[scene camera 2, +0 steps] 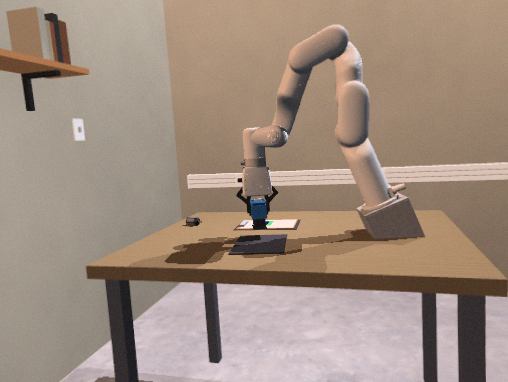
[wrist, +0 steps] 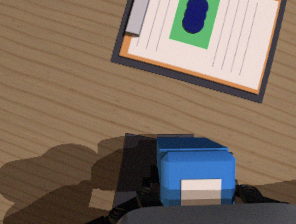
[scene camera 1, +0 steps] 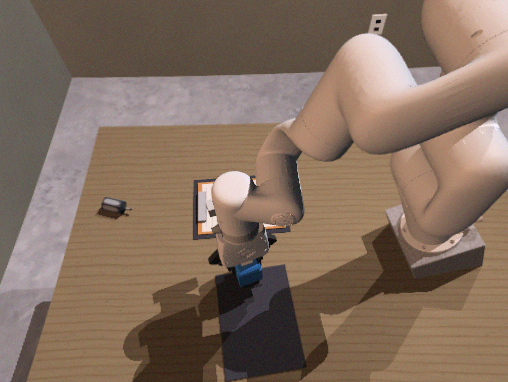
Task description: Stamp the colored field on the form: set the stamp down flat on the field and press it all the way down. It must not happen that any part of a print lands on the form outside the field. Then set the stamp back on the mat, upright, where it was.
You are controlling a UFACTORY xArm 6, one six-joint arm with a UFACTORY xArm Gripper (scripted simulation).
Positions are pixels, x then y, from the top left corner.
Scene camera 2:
gripper: 258, 214
dark mat: 247, 244
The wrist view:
gripper: 182, 178
blue stamp: 192, 170
form: 233, 54
dark mat: 140, 152
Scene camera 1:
gripper: 245, 264
form: 202, 223
dark mat: 257, 326
